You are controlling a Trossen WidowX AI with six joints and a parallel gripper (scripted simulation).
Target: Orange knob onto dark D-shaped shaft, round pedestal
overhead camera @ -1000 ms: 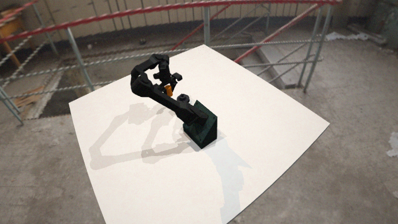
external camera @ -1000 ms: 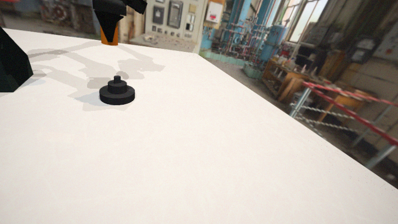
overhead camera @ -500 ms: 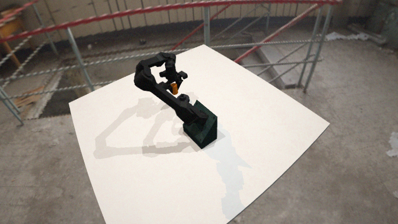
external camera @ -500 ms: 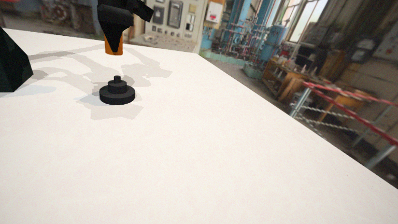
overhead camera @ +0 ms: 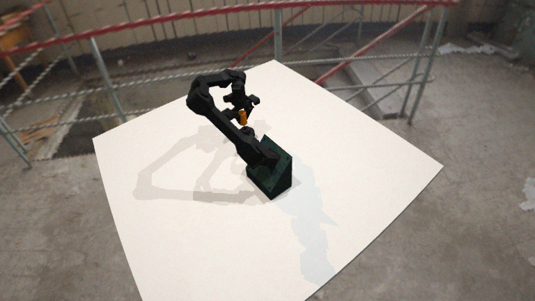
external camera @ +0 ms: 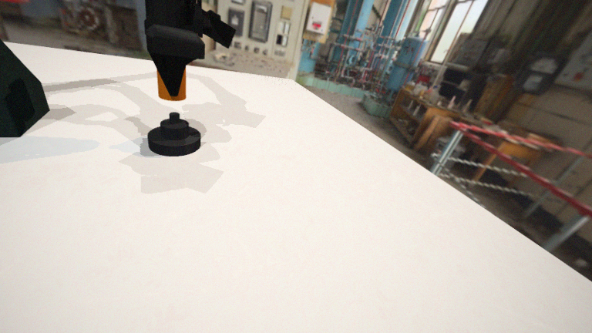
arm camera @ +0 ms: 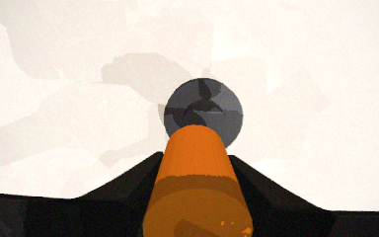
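My gripper tip is 6 cm above the dark round pedestal and 1 cm to the left of it. From my gripper tip the other things lie so: orange knob 2 cm above.
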